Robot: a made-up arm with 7 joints. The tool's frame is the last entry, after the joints. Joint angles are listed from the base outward.
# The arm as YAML. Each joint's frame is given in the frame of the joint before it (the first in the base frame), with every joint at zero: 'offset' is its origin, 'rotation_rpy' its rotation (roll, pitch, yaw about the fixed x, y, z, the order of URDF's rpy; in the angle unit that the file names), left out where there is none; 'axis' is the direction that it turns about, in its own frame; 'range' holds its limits. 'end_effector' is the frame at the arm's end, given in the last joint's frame.
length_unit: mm
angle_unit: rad
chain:
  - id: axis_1
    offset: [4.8, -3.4, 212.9]
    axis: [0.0, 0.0, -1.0]
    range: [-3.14, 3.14]
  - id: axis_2
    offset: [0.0, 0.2, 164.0]
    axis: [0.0, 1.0, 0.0]
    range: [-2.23, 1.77]
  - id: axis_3
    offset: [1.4, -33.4, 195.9]
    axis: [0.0, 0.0, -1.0]
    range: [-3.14, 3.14]
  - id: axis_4
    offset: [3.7, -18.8, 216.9]
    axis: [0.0, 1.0, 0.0]
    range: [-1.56, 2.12]
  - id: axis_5
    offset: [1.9, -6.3, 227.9]
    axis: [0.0, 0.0, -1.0]
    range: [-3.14, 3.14]
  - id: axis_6
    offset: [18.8, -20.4, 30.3]
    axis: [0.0, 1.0, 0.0]
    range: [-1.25, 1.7]
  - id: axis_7
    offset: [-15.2, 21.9, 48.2]
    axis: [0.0, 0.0, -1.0]
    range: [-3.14, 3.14]
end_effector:
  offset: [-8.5, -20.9, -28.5]
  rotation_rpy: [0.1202, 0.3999, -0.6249]
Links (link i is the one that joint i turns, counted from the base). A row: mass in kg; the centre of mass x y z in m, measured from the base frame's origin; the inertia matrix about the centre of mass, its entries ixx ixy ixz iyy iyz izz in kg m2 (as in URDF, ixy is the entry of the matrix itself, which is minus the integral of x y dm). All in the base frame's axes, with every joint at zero. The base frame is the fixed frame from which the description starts. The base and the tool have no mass.
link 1: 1.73; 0.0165 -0.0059 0.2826; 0.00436 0 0 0.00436 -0.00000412 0.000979
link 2: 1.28; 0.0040 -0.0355 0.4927; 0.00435 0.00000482 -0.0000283 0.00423 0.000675 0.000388
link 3: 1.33; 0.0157 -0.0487 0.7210; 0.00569 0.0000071 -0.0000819 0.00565 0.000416 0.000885
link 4: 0.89; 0.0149 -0.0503 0.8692; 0.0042 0 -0.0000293 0.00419 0.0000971 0.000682
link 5: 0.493; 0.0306 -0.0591 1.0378; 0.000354 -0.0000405 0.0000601 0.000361 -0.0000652 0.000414
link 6: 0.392; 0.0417 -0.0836 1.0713; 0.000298 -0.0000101 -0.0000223 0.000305 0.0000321 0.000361
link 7: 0.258; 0.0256 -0.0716 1.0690; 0.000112 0 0 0.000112 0 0.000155
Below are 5 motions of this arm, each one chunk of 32 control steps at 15 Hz.
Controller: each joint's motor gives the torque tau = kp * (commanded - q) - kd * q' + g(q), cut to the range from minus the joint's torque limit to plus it. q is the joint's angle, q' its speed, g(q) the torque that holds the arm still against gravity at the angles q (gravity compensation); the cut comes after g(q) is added. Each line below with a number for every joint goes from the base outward.
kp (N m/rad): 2.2 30 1.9 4.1 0.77 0.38 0.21
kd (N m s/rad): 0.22 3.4 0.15 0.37 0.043 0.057 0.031
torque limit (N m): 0.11 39 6.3 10 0.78 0.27 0.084
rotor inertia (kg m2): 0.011 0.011 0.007 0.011 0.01 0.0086 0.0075
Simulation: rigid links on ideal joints. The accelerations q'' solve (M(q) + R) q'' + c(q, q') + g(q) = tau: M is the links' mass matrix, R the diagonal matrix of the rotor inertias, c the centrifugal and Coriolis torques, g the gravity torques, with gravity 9.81 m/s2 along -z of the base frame. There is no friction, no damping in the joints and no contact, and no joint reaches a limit. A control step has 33 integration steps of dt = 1/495 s. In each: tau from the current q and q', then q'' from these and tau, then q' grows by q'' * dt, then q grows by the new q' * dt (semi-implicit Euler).
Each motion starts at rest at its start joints. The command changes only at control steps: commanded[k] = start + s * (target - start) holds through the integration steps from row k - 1 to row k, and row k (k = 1, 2, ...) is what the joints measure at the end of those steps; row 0 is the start. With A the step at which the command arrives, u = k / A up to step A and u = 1 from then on. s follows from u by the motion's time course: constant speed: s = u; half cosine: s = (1 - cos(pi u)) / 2; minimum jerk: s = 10 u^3 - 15 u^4 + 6 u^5; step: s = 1 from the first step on.
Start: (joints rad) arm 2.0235 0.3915 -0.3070 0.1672 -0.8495 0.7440 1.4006
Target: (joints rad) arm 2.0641 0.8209 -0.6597 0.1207 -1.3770 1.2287 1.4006
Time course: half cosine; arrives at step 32
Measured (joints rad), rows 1 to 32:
1: 2.0235 0.3916 -0.3073 0.1669 -0.8497 0.7441 1.4006
2: 2.0237 0.3923 -0.3085 0.1657 -0.8508 0.7447 1.4007
3: 2.0242 0.3939 -0.3113 0.1630 -0.8539 0.7461 1.4008
4: 2.0252 0.3970 -0.3159 0.1588 -0.8602 0.7488 1.4011
5: 2.0267 0.4016 -0.3224 0.1534 -0.8704 0.7532 1.4016
6: 2.0287 0.4081 -0.3305 0.1474 -0.8847 0.7596 1.4024
7: 2.0313 0.4166 -0.3401 0.1416 -0.9026 0.7682 1.4033
8: 2.0344 0.4271 -0.3510 0.1363 -0.9234 0.7791 1.4043
9: 2.0377 0.4397 -0.3632 0.1320 -0.9460 0.7923 1.4054
10: 2.0413 0.4542 -0.3764 0.1288 -0.9695 0.8079 1.4064
11: 2.0449 0.4707 -0.3906 0.1269 -0.9931 0.8257 1.4071
12: 2.0483 0.4890 -0.4056 0.1262 -1.0165 0.8454 1.4077
13: 2.0515 0.5089 -0.4212 0.1266 -1.0395 0.8668 1.4079
14: 2.0543 0.5301 -0.4374 0.1280 -1.0622 0.8895 1.4077
15: 2.0566 0.5522 -0.4538 0.1300 -1.0848 0.9133 1.4073
16: 2.0585 0.5751 -0.4705 0.1325 -1.1077 0.9377 1.4066
17: 2.0598 0.5984 -0.4873 0.1352 -1.1308 0.9625 1.4056
18: 2.0606 0.6217 -0.5040 0.1378 -1.1542 0.9874 1.4045
19: 2.0609 0.6448 -0.5205 0.1402 -1.1777 1.0122 1.4032
20: 2.0607 0.6673 -0.5367 0.1421 -1.2012 1.0366 1.4020
21: 2.0601 0.6890 -0.5525 0.1435 -1.2242 1.0604 1.4007
22: 2.0590 0.7096 -0.5677 0.1444 -1.2465 1.0833 1.3996
23: 2.0577 0.7290 -0.5821 0.1447 -1.2677 1.1053 1.3987
24: 2.0561 0.7470 -0.5957 0.1445 -1.2876 1.1260 1.3979
25: 2.0543 0.7634 -0.6082 0.1440 -1.3060 1.1454 1.3974
26: 2.0524 0.7783 -0.6196 0.1432 -1.3225 1.1632 1.3970
27: 2.0506 0.7914 -0.6297 0.1424 -1.3370 1.1793 1.3969
28: 2.0488 0.8027 -0.6383 0.1416 -1.3493 1.1936 1.3968
29: 2.0471 0.8121 -0.6454 0.1409 -1.3592 1.2058 1.3969
30: 2.0457 0.8197 -0.6508 0.1404 -1.3666 1.2160 1.3971
31: 2.0444 0.8253 -0.6546 0.1402 -1.3714 1.2239 1.3973
32: 2.0433 0.8289 -0.6566 0.1402 -1.3735 1.2295 1.3975

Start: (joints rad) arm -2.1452 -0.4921 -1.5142 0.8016 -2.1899 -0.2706 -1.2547
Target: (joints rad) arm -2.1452 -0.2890 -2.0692 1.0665 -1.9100 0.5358 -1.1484
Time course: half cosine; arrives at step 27
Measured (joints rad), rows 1 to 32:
1: -2.1452 -0.4920 -1.5147 0.8017 -2.1898 -0.2704 -1.2547
2: -2.1455 -0.4913 -1.5169 0.8021 -2.1890 -0.2693 -1.2546
3: -2.1461 -0.4896 -1.5223 0.8034 -2.1871 -0.2660 -1.2544
4: -2.1472 -0.4867 -1.5316 0.8061 -2.1834 -0.2595 -1.2539
5: -2.1490 -0.4825 -1.5449 0.8107 -2.1774 -0.2484 -1.2530
6: -2.1512 -0.4769 -1.5622 0.8173 -2.1691 -0.2322 -1.2515
7: -2.1536 -0.4701 -1.5828 0.8260 -2.1584 -0.2103 -1.2493
8: -2.1559 -0.4621 -1.6064 0.8367 -2.1456 -0.1829 -1.2463
9: -2.1577 -0.4532 -1.6326 0.8490 -2.1311 -0.1503 -1.2425
10: -2.1588 -0.4435 -1.6609 0.8627 -2.1154 -0.1131 -1.2379
11: -2.1587 -0.4330 -1.6909 0.8775 -2.0989 -0.0719 -1.2326
12: -2.1576 -0.4220 -1.7223 0.8932 -2.0819 -0.0277 -1.2265
13: -2.1552 -0.4105 -1.7544 0.9096 -2.0648 0.0189 -1.2199
14: -2.1519 -0.3989 -1.7869 0.9265 -2.0476 0.0669 -1.2130
15: -2.1477 -0.3871 -1.8192 0.9436 -2.0305 0.1156 -1.2057
16: -2.1430 -0.3754 -1.8508 0.9607 -2.0136 0.1643 -1.1984
17: -2.1381 -0.3639 -1.8812 0.9776 -1.9969 0.2123 -1.1912
18: -2.1333 -0.3528 -1.9099 0.9939 -1.9808 0.2590 -1.1841
19: -2.1291 -0.3421 -1.9367 1.0092 -1.9654 0.3038 -1.1774
20: -2.1257 -0.3320 -1.9611 1.0234 -1.9511 0.3461 -1.1710
21: -2.1234 -0.3227 -1.9832 1.0361 -1.9381 0.3856 -1.1652
22: -2.1222 -0.3142 -2.0028 1.0470 -1.9269 0.4217 -1.1599
23: -2.1222 -0.3067 -2.0197 1.0561 -1.9175 0.4541 -1.1553
24: -2.1235 -0.3004 -2.0340 1.0632 -1.9103 0.4824 -1.1513
25: -2.1259 -0.2952 -2.0455 1.0682 -1.9052 0.5062 -1.1481
26: -2.1293 -0.2914 -2.0544 1.0712 -1.9024 0.5252 -1.1457
27: -2.1335 -0.2890 -2.0603 1.0723 -1.9017 0.5391 -1.1440
28: -2.1382 -0.2878 -2.0638 1.0717 -1.9030 0.5479 -1.1431
29: -2.1428 -0.2876 -2.0659 1.0698 -1.9056 0.5520 -1.1429
30: -2.1469 -0.2878 -2.0679 1.0674 -1.9088 0.5525 -1.1433
31: -2.1505 -0.2881 -2.0701 1.0650 -1.9120 0.5505 -1.1442
32: -2.1535 -0.2885 -2.0725 1.0631 -1.9144 0.5473 -1.1454

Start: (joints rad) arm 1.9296 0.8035 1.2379 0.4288 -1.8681 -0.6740 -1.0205
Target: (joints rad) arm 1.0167 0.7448 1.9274 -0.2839 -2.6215 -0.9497 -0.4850
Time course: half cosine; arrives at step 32
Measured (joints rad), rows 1 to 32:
1: 1.9296 0.8035 1.2382 0.4286 -1.8683 -0.6740 -1.0204
2: 1.9298 0.8037 1.2398 0.4277 -1.8696 -0.6743 -1.0199
3: 1.9300 0.8041 1.2435 0.4252 -1.8732 -0.6750 -1.0185
4: 1.9302 0.8045 1.2500 0.4206 -1.8801 -0.6764 -1.0155
5: 1.9304 0.8049 1.2597 0.4132 -1.8913 -0.6790 -1.0105
6: 1.9307 0.8050 1.2728 0.4021 -1.9072 -0.6827 -1.0030
7: 1.9314 0.8048 1.2890 0.3864 -1.9279 -0.6879 -0.9928
8: 1.9324 0.8040 1.3087 0.3663 -1.9530 -0.6944 -0.9798
9: 1.9338 0.8025 1.3321 0.3420 -1.9818 -0.7022 -0.9641
10: 1.9354 0.8002 1.3591 0.3142 -2.0137 -0.7114 -0.9459
11: 1.9371 0.7971 1.3895 0.2837 -2.0476 -0.7219 -0.9256
12: 1.9387 0.7931 1.4226 0.2511 -2.0830 -0.7336 -0.9034
13: 1.9402 0.7886 1.4576 0.2168 -2.1193 -0.7465 -0.8798
14: 1.9413 0.7835 1.4934 0.1816 -2.1561 -0.7605 -0.8549
15: 1.9418 0.7783 1.5293 0.1459 -2.1933 -0.7753 -0.8291
16: 1.9415 0.7732 1.5644 0.1102 -2.2307 -0.7905 -0.8028
17: 1.9402 0.7684 1.5985 0.0748 -2.2681 -0.8060 -0.7760
18: 1.9377 0.7642 1.6313 0.0401 -2.3055 -0.8213 -0.7490
19: 1.9339 0.7606 1.6630 0.0061 -2.3424 -0.8362 -0.7220
20: 1.9286 0.7578 1.6937 -0.0270 -2.3786 -0.8504 -0.6952
21: 1.9217 0.7556 1.7235 -0.0592 -2.4135 -0.8638 -0.6687
22: 1.9132 0.7539 1.7524 -0.0902 -2.4469 -0.8763 -0.6428
23: 1.9028 0.7527 1.7802 -0.1199 -2.4782 -0.8878 -0.6178
24: 1.8906 0.7518 1.8069 -0.1481 -2.5071 -0.8982 -0.5939
25: 1.8763 0.7512 1.8320 -0.1744 -2.5334 -0.9077 -0.5713
26: 1.8599 0.7507 1.8551 -0.1984 -2.5569 -0.9162 -0.5504
27: 1.8413 0.7504 1.8760 -0.2200 -2.5773 -0.9237 -0.5314
28: 1.8204 0.7502 1.8943 -0.2388 -2.5944 -0.9302 -0.5145
29: 1.7973 0.7501 1.9097 -0.2545 -2.6083 -0.9357 -0.4999
30: 1.7719 0.7502 1.9219 -0.2669 -2.6187 -0.9402 -0.4878
31: 1.7442 0.7504 1.9306 -0.2759 -2.6256 -0.9437 -0.4784
32: 1.7143 0.7508 1.9358 -0.2814 -2.6288 -0.9460 -0.4717

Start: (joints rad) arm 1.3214 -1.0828 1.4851 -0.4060 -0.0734 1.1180 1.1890
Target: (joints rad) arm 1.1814 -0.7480 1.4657 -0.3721 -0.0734 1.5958 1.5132
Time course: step
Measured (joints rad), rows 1 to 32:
1: 1.3238 -1.0545 1.4063 -0.4133 -0.0311 1.1548 1.2054
2: 1.3260 -0.9913 1.3093 -0.4287 0.0483 1.2401 1.2471
3: 1.3253 -0.9157 1.2907 -0.4346 0.1100 1.3442 1.3042
4: 1.3239 -0.8414 1.3483 -0.4192 0.1209 1.4454 1.3691
5: 1.3240 -0.7750 1.4412 -0.3892 0.0715 1.5295 1.4356
6: 1.3243 -0.7196 1.5255 -0.3607 -0.0263 1.5904 1.4985
7: 1.3208 -0.6784 1.5756 -0.3466 -0.1452 1.6286 1.5532
8: 1.3109 -0.6534 1.5908 -0.3489 -0.2532 1.6479 1.5961
9: 1.2956 -0.6442 1.5841 -0.3617 -0.3245 1.6526 1.6253
10: 1.2781 -0.6486 1.5674 -0.3764 -0.3452 1.6471 1.6404
11: 1.2617 -0.6632 1.5462 -0.3867 -0.3147 1.6352 1.6423
12: 1.2476 -0.6844 1.5220 -0.3902 -0.2441 1.6203 1.6327
13: 1.2353 -0.7086 1.4959 -0.3879 -0.1519 1.6052 1.6142
14: 1.2238 -0.7327 1.4705 -0.3830 -0.0592 1.5923 1.5895
15: 1.2118 -0.7542 1.4489 -0.3791 0.0160 1.5832 1.5617
16: 1.1989 -0.7712 1.4333 -0.3781 0.0622 1.5786 1.5339
17: 1.1854 -0.7826 1.4245 -0.3795 0.0759 1.5780 1.5087
18: 1.1722 -0.7880 1.4217 -0.3815 0.0613 1.5804 1.4879
19: 1.1599 -0.7880 1.4237 -0.3819 0.0273 1.5843 1.4731
20: 1.1490 -0.7834 1.4296 -0.3797 -0.0154 1.5888 1.4646
21: 1.1394 -0.7755 1.4383 -0.3751 -0.0569 1.5928 1.4624
22: 1.1310 -0.7657 1.4485 -0.3692 -0.0903 1.5960 1.4657
23: 1.1232 -0.7556 1.4587 -0.3637 -0.1120 1.5982 1.4732
24: 1.1158 -0.7463 1.4675 -0.3596 -0.1217 1.5996 1.4835
25: 1.1089 -0.7390 1.4739 -0.3573 -0.1213 1.6003 1.4951
26: 1.1024 -0.7341 1.4775 -0.3567 -0.1140 1.6004 1.5065
27: 1.0966 -0.7318 1.4785 -0.3573 -0.1035 1.6002 1.5165
28: 1.0917 -0.7320 1.4771 -0.3585 -0.0925 1.5998 1.5244
29: 1.0879 -0.7341 1.4741 -0.3598 -0.0828 1.5992 1.5296
30: 1.0853 -0.7375 1.4702 -0.3611 -0.0753 1.5987 1.5321
31: 1.0838 -0.7416 1.4659 -0.3621 -0.0702 1.5982 1.5320
32: 1.0834 -0.7456 1.4619 -0.3630 -0.0669 1.5978 1.5299

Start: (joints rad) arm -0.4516 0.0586 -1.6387 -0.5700 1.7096 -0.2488 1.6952
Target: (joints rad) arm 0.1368 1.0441 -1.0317 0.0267 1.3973 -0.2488 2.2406
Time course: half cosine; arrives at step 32
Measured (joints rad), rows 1 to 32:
1: -0.4508 0.0590 -1.6382 -0.5696 1.7094 -0.2488 1.6952
2: -0.4471 0.0608 -1.6355 -0.5677 1.7084 -0.2488 1.6955
3: -0.4389 0.0654 -1.6285 -0.5634 1.7060 -0.2489 1.6965
4: -0.4255 0.0736 -1.6160 -0.5559 1.7020 -0.2494 1.6986
5: -0.4071 0.0859 -1.5976 -0.5453 1.6966 -0.2506 1.7027
6: -0.3847 0.1023 -1.5743 -0.5317 1.6901 -0.2527 1.7093
7: -0.3593 0.1230 -1.5477 -0.5154 1.6828 -0.2558 1.7188
8: -0.3306 0.1479 -1.5200 -0.4965 1.6747 -0.2597 1.7315
9: -0.2992 0.1770 -1.4927 -0.4747 1.6657 -0.2641 1.7475
10: -0.2668 0.2099 -1.4659 -0.4506 1.6555 -0.2685 1.7667
11: -0.2356 0.2464 -1.4393 -0.4252 1.6439 -0.2725 1.7887
12: -0.2074 0.2862 -1.4131 -0.3996 1.6310 -0.2756 1.8130
13: -0.1832 0.3291 -1.3875 -0.3745 1.6169 -0.2775 1.8392
14: -0.1630 0.3747 -1.3630 -0.3499 1.6018 -0.2778 1.8666
15: -0.1467 0.4228 -1.3397 -0.3254 1.5858 -0.2765 1.8946
16: -0.1331 0.4729 -1.3177 -0.2997 1.5692 -0.2735 1.9228
17: -0.1209 0.5244 -1.2967 -0.2715 1.5518 -0.2692 1.9508
18: -0.1097 0.5766 -1.2761 -0.2406 1.5339 -0.2639 1.9784
19: -0.0994 0.6288 -1.2553 -0.2078 1.5156 -0.2579 2.0057
20: -0.0899 0.6804 -1.2339 -0.1742 1.4974 -0.2518 2.0325
21: -0.0815 0.7307 -1.2121 -0.1413 1.4796 -0.2458 2.0588
22: -0.0743 0.7792 -1.1897 -0.1102 1.4627 -0.2402 2.0844
23: -0.0683 0.8254 -1.1671 -0.0818 1.4473 -0.2352 2.1092
24: -0.0634 0.8687 -1.1448 -0.0560 1.4337 -0.2308 2.1329
25: -0.0592 0.9087 -1.1233 -0.0324 1.4220 -0.2272 2.1553
26: -0.0555 0.9449 -1.1033 -0.0107 1.4120 -0.2244 2.1761
27: -0.0522 0.9770 -1.0852 0.0090 1.4037 -0.2223 2.1952
28: -0.0492 1.0048 -1.0695 0.0267 1.3966 -0.2209 2.2123
29: -0.0465 1.0282 -1.0563 0.0418 1.3908 -0.2200 2.2273
30: -0.0440 1.0469 -1.0460 0.0541 1.3860 -0.2195 2.2399
31: -0.0418 1.0609 -1.0386 0.0634 1.3824 -0.2193 2.2499
32: -0.0398 1.0700 -1.0342 0.0695 1.3801 -0.2192 2.2573

